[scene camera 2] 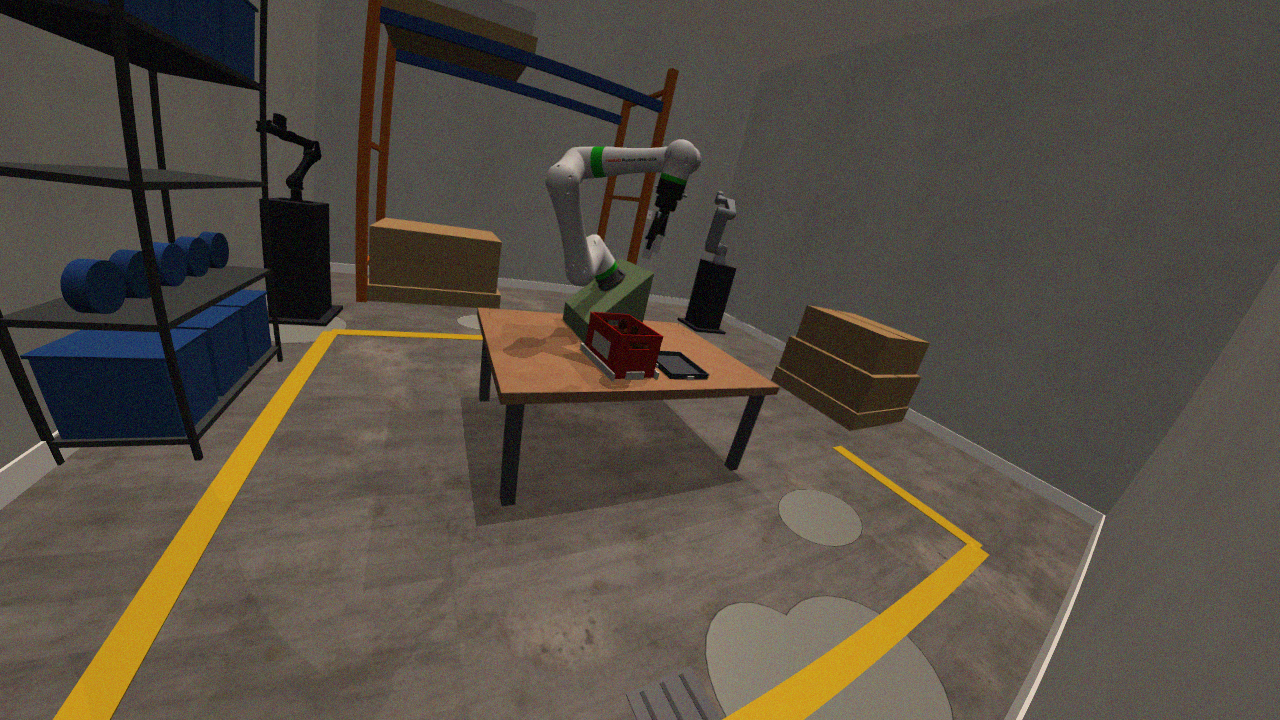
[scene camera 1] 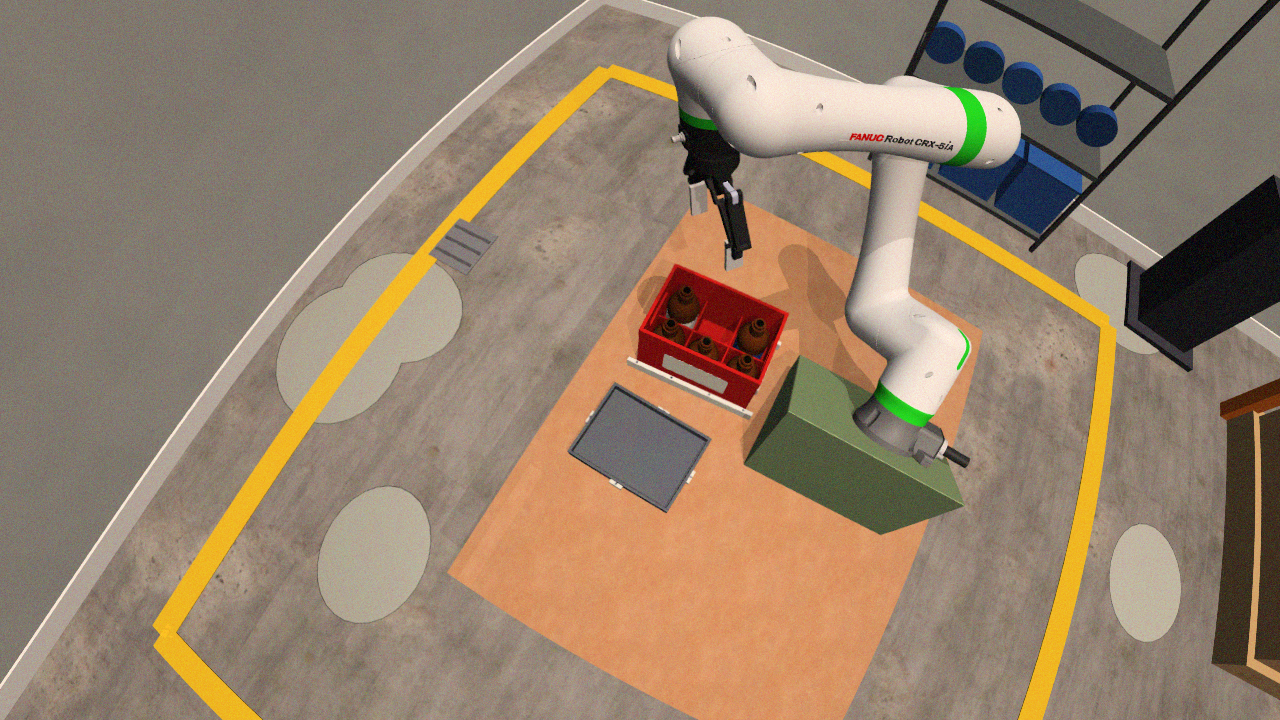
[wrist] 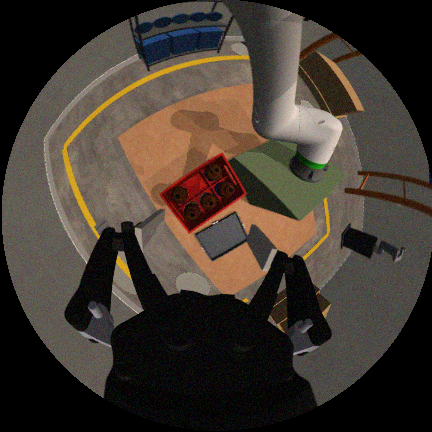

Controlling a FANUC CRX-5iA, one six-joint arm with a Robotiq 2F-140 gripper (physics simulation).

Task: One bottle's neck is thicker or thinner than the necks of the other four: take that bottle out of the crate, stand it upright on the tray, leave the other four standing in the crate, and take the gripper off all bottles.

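Seen in the pictures: gripper, fingertip midpoint: (scene camera 2: pixel 649 255) (scene camera 1: pixel 715 238) (wrist: pixel 207 226); arm's base, link origin: (scene camera 2: pixel 612 281) (scene camera 1: pixel 884 434) (wrist: pixel 305 168).
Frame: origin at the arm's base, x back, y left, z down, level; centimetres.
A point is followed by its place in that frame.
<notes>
A red crate (scene camera 1: pixel 651 351) @[x -50.0, y 2.6, z 16.4 cm] (scene camera 2: pixel 637 359) @[x -54.2, y -6.3, z 18.6 cm] (wrist: pixel 218 214) @[x -39.5, y 1.4, z 8.9 cm] stands on the table with five brown bottles upright in it. In scene camera 1, two bottles (scene camera 1: pixel 683 307) @[x -49.3, y -9.5, z 14.1 cm] (scene camera 1: pixel 754 336) @[x -32.4, y -11.6, z 13.4 cm] stand in the back row's end compartments, with the middle one empty. The other three bottles (scene camera 1: pixel 670 332) @[x -48.0, y -1.2, z 11.3 cm] (scene camera 1: pixel 705 346) @[x -40.0, y -1.9, z 10.3 cm] (scene camera 1: pixel 743 365) @[x -31.2, y -2.7, z 10.8 cm] stand in the front row. Necks are too small to compare surely. The grey tray (scene camera 1: pixel 640 447) @[x -41.8, y 19.6, z 26.0 cm] (scene camera 2: pixel 682 365) @[x -41.2, y 24.1, z 26.0 cm] (wrist: pixel 220 237) @[x -43.1, y 19.7, z 25.9 cm] lies flat beside the crate, holding no bottle. My gripper (scene camera 1: pixel 716 228) @[x -44.8, y -5.9, z -19.3 cm] (scene camera 2: pixel 654 236) @[x -44.8, y -5.9, z -19.3 cm] (wrist: pixel 207 226) @[x -44.8, y -5.9, z -19.3 cm] is open and empty, above and apart from the crate.
A white strip (scene camera 1: pixel 689 387) @[x -39.6, y 2.5, z 23.5 cm] lies along the crate's front, between crate and tray. The green pedestal (scene camera 1: pixel 850 465) @[x -4.2, y 10.0, z -1.9 cm] (scene camera 2: pixel 631 291) @[x -20.5, y 1.4, z -0.2 cm] (wrist: pixel 280 185) @[x -16.2, y 0.9, z -0.1 cm] bearing my arm stands right of the crate in scene camera 1. The wooden table top (scene camera 1: pixel 662 591) @[x -20.7, y 44.4, z 26.5 cm] (scene camera 2: pixel 537 362) @[x -42.3, y -40.9, z 26.5 cm] carries them all.
</notes>
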